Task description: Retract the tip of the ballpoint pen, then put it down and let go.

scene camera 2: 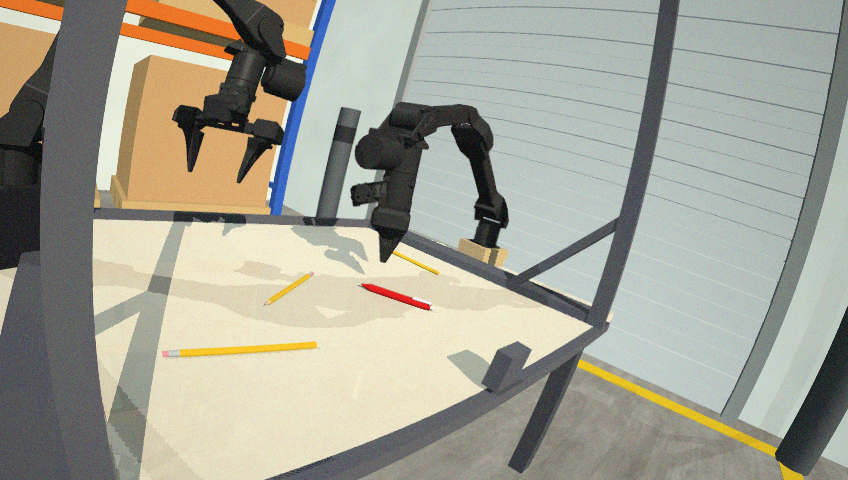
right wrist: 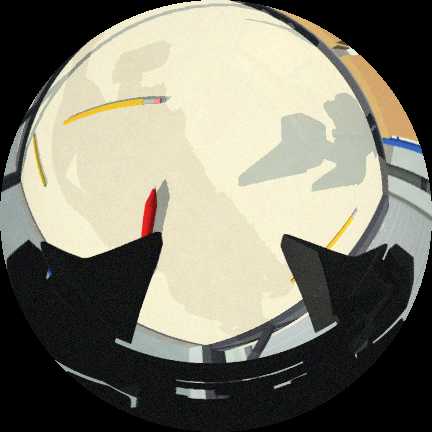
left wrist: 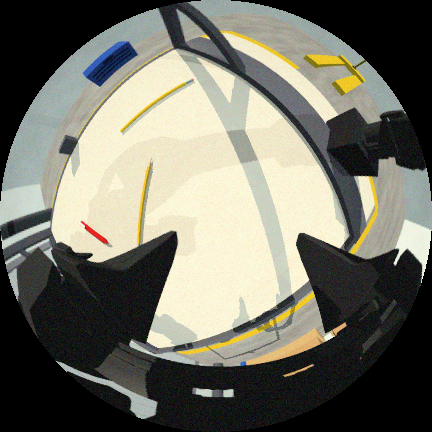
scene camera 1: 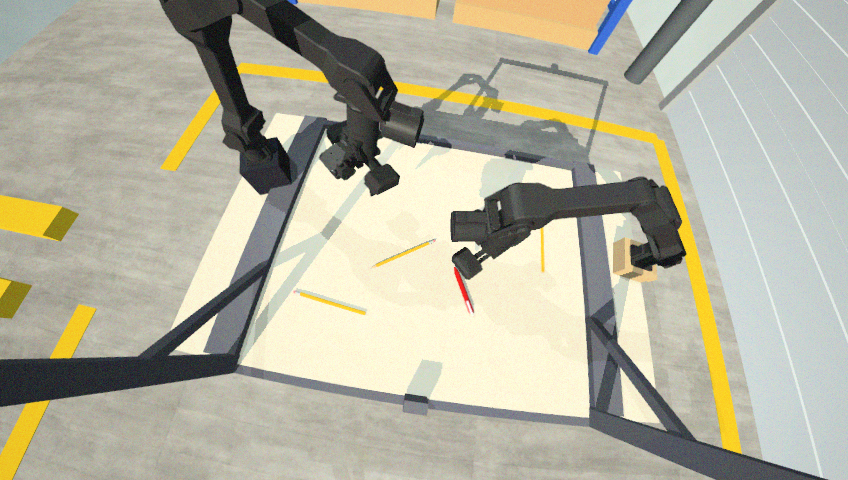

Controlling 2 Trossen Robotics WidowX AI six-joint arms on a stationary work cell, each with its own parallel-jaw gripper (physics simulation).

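Frame: origin at the left arm's base, x ahead, y left, z up, level; millimetres.
Seen in the pictures: left gripper, between the fingertips: (scene camera 2: pixel 213 177) (left wrist: pixel 240 238) (scene camera 1: pixel 361 181); right gripper, between the fingertips: (scene camera 2: pixel 384 254) (right wrist: pixel 224 240) (scene camera 1: pixel 483 257); left arm's base, origin of its link: (scene camera 2: pixel 17 184) (left wrist: pixel 368 140) (scene camera 1: pixel 258 154); right arm's base, origin of its link: (scene camera 2: pixel 484 244) (scene camera 1: pixel 640 257).
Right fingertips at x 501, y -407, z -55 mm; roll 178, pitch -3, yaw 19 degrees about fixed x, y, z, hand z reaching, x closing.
Note:
Offsets run from my right fingertips to a thing's top centre. Level surfaces: height alone.
The red ballpoint pen {dx -66, dy -59, dz -36 mm} (scene camera 1: pixel 463 290) (scene camera 2: pixel 394 294) (left wrist: pixel 95 233) (right wrist: pixel 149 212) lies flat on the cream table top {dz -52 mm} (scene camera 1: pixel 511 368) (scene camera 2: pixel 249 410). Its white clip end points toward the front, and a small grey point shows at its other end. My right gripper (scene camera 2: pixel 385 259) (right wrist: pixel 224 240) is open and empty, low above the table near the pen's pointed end. In the right wrist view its left finger hides the pen's rear part. My left gripper (scene camera 2: pixel 215 176) (left wrist: pixel 240 238) is open and empty, high above the table's back left, away from the pen.
A yellow pencil {dx -189, dy +76, dz -43 mm} (scene camera 1: pixel 404 252) (scene camera 2: pixel 289 289) (right wrist: pixel 115 105) lies left of the pen. Another pencil {dx -398, dy -1, dz -45 mm} (scene camera 1: pixel 330 301) (scene camera 2: pixel 246 349) (left wrist: pixel 155 102) lies farther front left, and a third {dx +207, dy +14, dz -45 mm} (scene camera 1: pixel 542 249) (scene camera 2: pixel 415 262) (right wrist: pixel 341 230) lies back right. A grey block {dx -252, dy -268, dz +6 mm} (scene camera 1: pixel 415 403) (scene camera 2: pixel 505 366) stands at the front edge.

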